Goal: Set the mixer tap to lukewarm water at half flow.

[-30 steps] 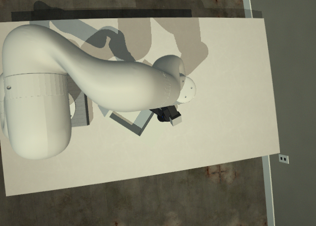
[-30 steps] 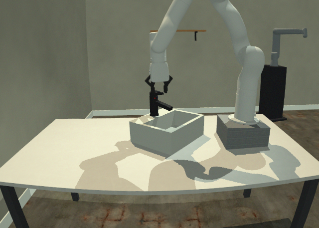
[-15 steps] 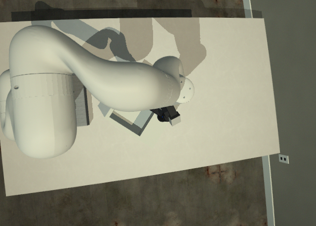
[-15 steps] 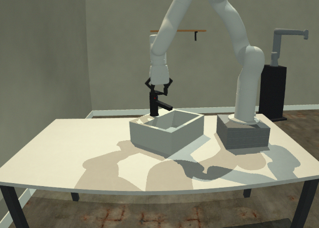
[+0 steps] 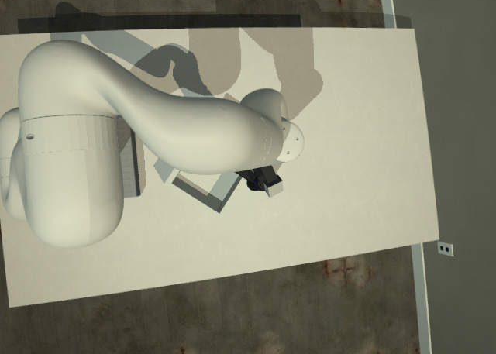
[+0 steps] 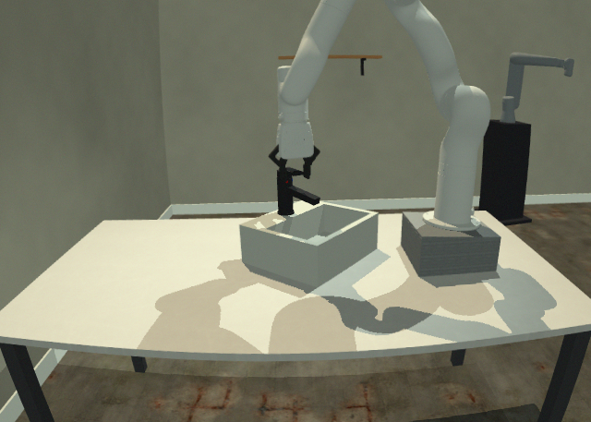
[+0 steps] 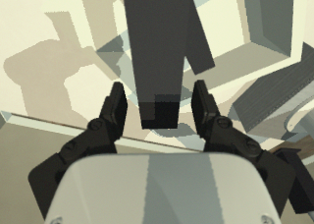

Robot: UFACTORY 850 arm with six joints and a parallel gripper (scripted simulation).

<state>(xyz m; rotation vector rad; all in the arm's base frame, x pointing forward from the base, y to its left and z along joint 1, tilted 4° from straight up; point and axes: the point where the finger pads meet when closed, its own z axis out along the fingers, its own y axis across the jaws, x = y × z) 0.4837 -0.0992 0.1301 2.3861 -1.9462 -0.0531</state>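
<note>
Right now my hand is 30 mm to the left of the lever and 10 mm short of it. Round my hand: grey sink basin: 230 mm below, 60 mm behind; then black mixer tap: 60 mm to the right, 40 mm below, 10 mm ahead.
</note>
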